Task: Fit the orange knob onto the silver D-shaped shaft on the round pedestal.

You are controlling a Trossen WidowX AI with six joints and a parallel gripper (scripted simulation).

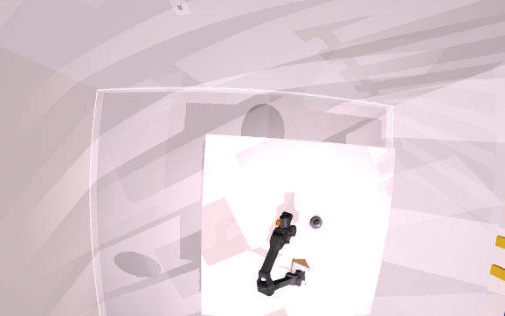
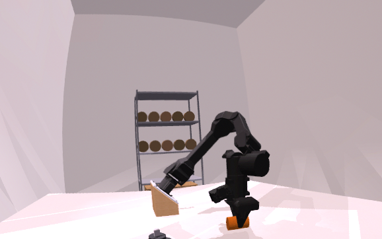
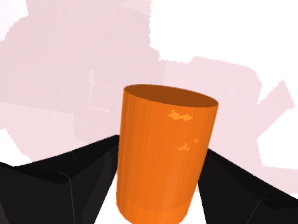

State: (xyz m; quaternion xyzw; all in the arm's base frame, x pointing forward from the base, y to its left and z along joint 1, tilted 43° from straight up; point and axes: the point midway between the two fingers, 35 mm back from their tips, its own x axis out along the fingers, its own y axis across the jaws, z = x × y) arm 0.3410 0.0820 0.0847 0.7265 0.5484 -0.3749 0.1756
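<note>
Right now my gripper tip is 10 mm to the left of the orange knob, 10 mm below it and 10 mm past it. The rest, counted from my gripper tip: silver shaft (230 mm to the right, 20 mm behind, 10 mm above).
</note>
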